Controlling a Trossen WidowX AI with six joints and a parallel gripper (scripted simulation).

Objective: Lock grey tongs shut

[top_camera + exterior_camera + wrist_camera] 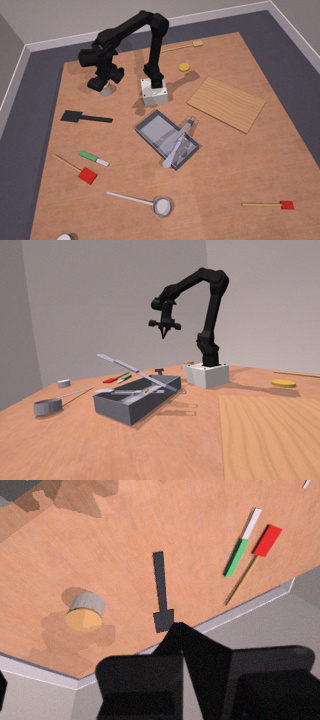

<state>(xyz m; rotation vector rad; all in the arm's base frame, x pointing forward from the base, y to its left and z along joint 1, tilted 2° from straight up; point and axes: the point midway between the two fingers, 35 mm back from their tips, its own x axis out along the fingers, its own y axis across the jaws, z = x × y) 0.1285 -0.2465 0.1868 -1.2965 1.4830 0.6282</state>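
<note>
Now: the roasting tin 19 cm ahead of my gripper tip, 28 cm to the left of it and 21 cm below it. From my gripper tip the other things lie so: black spatula: 2 cm behind, 20 cm to the right, 24 cm below; green-handled tool: 26 cm ahead, 9 cm to the right, 23 cm below; yellow disc: 33 cm behind, 44 cm to the left, 23 cm below.
</note>
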